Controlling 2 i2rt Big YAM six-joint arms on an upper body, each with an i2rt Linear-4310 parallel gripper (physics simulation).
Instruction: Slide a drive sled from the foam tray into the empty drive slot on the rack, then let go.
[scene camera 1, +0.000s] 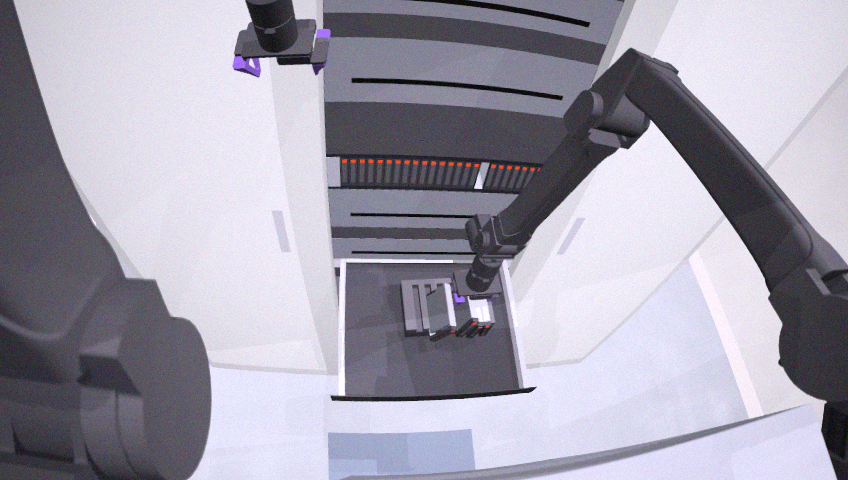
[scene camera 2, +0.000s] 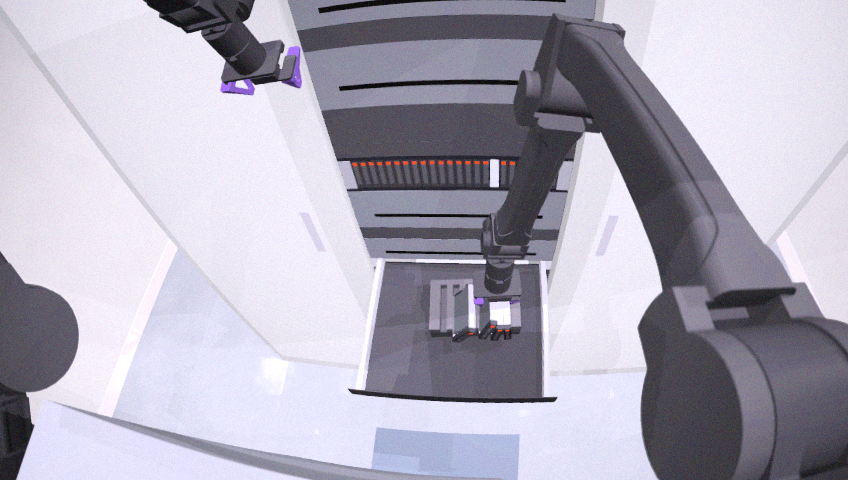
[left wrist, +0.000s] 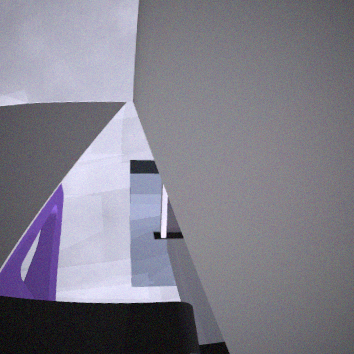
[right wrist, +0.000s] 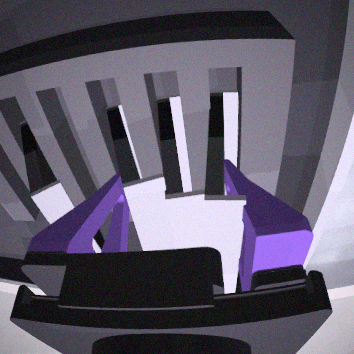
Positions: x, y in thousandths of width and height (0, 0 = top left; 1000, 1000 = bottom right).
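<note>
Scene camera 1 shows the left gripper (scene camera 1: 339, 151), which is open and holds nothing, and you'd also find the right gripper (scene camera 1: 551, 630) there, plus a ribbed foam tray (scene camera 1: 488, 611), the white cabinet walls (scene camera 1: 221, 347) and a dark shelf (scene camera 1: 448, 751). In scene camera 2 there's the tray (scene camera 2: 521, 607) again, with the right gripper (scene camera 2: 583, 634) and the left gripper (scene camera 2: 326, 184) too. The left wrist view has the left gripper (left wrist: 445, 518), and the right wrist view has the right gripper (right wrist: 490, 487).
</note>
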